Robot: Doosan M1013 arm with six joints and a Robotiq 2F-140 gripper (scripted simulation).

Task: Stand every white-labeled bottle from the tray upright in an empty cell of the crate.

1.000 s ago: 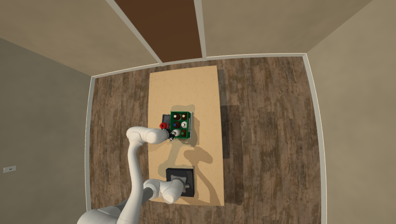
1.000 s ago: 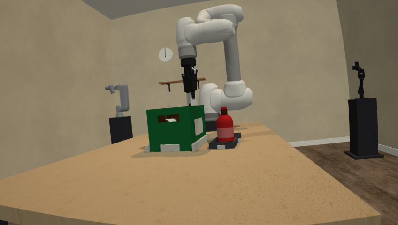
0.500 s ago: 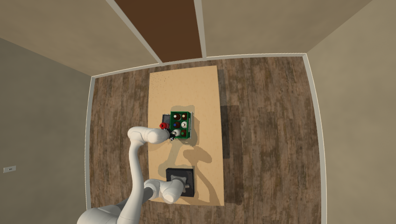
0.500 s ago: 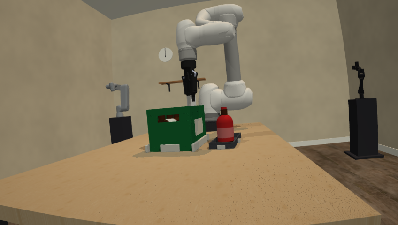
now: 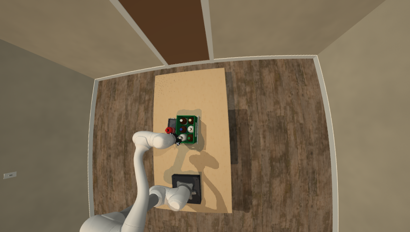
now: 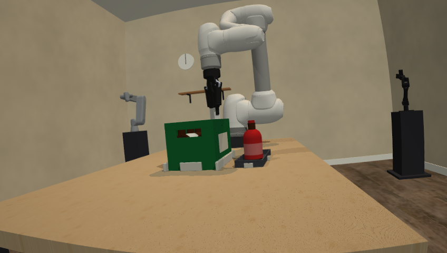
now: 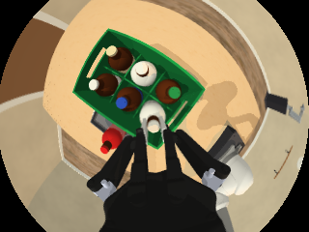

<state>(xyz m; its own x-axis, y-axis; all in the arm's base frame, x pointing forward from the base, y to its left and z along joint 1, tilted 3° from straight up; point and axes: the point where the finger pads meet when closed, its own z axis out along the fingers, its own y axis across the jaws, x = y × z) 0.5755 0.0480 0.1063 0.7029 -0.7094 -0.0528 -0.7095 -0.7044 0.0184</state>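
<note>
My hand is 90 mm above the white-labeled bottle. Also, from my hand: dark tray: 60 mm ahead, 170 mm to the left, 180 mm below; green crate: 90 mm ahead, 40 mm to the right, 110 mm below; red-labeled bottle: 60 mm ahead, 170 mm to the left, 110 mm below.
</note>
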